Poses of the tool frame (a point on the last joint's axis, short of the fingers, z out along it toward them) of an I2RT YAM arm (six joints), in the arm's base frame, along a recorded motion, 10 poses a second.
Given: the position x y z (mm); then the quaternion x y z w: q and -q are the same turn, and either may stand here.
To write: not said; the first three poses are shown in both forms.
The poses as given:
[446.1, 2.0, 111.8, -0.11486, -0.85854, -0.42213, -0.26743]
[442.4, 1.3, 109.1, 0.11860, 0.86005, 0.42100, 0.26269]
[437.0, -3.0, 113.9, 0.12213, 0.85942, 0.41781, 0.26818]
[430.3, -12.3, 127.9, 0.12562, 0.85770, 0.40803, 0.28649]
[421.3, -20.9, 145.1, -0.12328, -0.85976, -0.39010, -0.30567]
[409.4, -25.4, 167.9, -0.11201, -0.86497, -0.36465, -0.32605]
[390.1, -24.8, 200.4, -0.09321, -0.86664, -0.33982, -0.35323]
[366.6, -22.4, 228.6, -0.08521, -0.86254, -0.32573, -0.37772]
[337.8, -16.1, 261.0, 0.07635, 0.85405, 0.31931, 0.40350]
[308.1, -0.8, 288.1, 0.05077, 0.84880, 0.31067, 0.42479]
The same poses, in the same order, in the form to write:
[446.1, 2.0, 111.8, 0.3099, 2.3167, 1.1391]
[442.4, 1.3, 109.1, 0.3208, 2.3264, 1.1388]
[437.0, -3.0, 113.9, 0.3294, 2.3182, 1.1270]
[430.3, -12.3, 127.9, 0.3357, 2.2922, 1.0905]
[421.3, -20.9, 145.1, 0.3263, 2.2758, 1.0326]
[409.4, -25.4, 167.9, 0.2935, 2.2667, 0.9556]
[390.1, -24.8, 200.4, 0.2411, 2.2414, 0.8789]
[366.6, -22.4, 228.6, 0.2178, 2.2049, 0.8327]
[337.8, -16.1, 261.0, 0.1928, 2.1570, 0.8065]
[308.1, -0.8, 288.1, 0.1270, 2.1228, 0.7770]

